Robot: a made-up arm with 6 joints.
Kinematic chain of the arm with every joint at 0, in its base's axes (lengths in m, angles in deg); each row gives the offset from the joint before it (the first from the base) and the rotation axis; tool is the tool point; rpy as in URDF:
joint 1: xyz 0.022 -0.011 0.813 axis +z
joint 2: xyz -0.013 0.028 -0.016 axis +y
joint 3: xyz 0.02 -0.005 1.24 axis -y
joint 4: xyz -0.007 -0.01 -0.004 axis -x
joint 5: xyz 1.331 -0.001 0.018 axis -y
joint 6: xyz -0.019 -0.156 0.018 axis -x
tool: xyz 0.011 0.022 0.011 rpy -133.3 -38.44 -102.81
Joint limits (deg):
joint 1: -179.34..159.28
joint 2: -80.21..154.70
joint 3: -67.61..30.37
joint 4: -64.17..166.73
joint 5: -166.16..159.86
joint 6: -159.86..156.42
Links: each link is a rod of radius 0.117 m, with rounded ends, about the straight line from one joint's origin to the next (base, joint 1, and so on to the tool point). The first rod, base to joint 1, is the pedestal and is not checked.
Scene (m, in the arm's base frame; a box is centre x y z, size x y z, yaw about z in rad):
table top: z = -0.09
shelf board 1: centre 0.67 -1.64 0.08 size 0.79 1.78 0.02 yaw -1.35
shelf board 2: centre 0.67 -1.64 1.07 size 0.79 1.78 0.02 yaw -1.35
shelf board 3: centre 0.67 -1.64 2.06 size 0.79 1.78 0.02 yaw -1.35
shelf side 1: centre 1.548 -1.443 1.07 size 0.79 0.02 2 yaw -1.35
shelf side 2: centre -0.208 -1.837 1.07 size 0.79 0.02 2 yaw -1.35
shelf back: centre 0.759 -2.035 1.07 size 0.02 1.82 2 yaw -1.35
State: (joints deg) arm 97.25 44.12 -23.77 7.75 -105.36 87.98
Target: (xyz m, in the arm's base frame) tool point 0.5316 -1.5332 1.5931
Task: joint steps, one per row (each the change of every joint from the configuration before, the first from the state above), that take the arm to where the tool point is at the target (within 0.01 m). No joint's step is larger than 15 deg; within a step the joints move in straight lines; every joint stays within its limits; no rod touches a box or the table.
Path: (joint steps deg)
1: -9.18 -12.37 5.26 -1.65 5.96 -2.30
2: -9.17 -12.37 5.25 -1.65 5.95 -2.31
3: -9.18 -12.37 5.26 -1.65 5.96 -2.30
4: -9.17 -12.37 5.25 -1.66 5.96 -2.30
5: -9.18 -12.37 5.26 -1.65 5.95 -2.30
6: -14.77 4.15 -0.74 0.78 -3.71 1.73
7: -14.78 4.15 -0.75 0.77 -3.72 1.74
8: -14.78 4.15 -0.74 0.78 -3.71 1.73
9: -14.78 4.15 -0.75 0.78 -3.72 1.74
10: -14.78 4.15 -0.74 0.77 -3.72 1.74
11: -14.78 4.16 -0.75 0.78 -3.71 1.73
12: -14.78 4.15 -0.74 0.77 -3.72 1.74
13: -14.77 4.15 -0.74 0.78 -3.71 1.73

